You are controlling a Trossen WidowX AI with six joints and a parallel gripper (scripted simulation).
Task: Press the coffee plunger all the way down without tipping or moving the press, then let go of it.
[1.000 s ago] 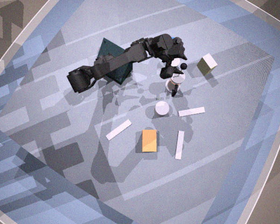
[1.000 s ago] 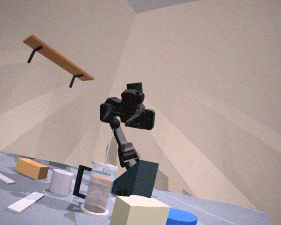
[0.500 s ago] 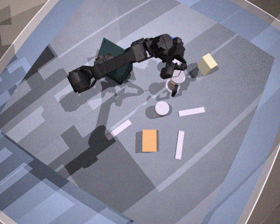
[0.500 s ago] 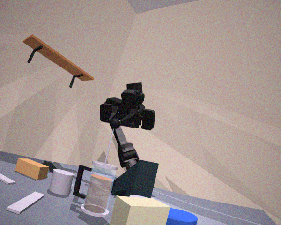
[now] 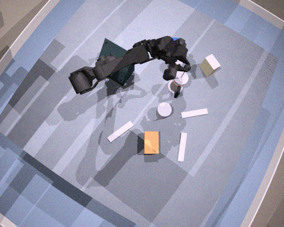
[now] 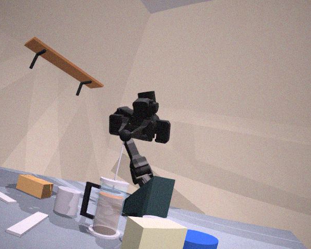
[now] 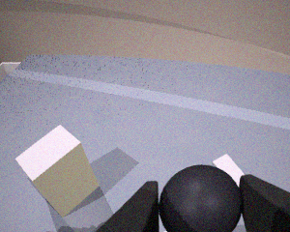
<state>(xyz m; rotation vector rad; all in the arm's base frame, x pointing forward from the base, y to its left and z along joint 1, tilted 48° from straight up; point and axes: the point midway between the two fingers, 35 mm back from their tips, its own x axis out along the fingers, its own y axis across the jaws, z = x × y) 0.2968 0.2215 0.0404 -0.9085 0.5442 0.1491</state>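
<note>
Now: the glass coffee press 20 mm to the right of my gripper tip and 130 mm below it. From my gripper tip the other things lie so: orange block 70 mm ahead, 330 mm to the right, 240 mm below.
</note>
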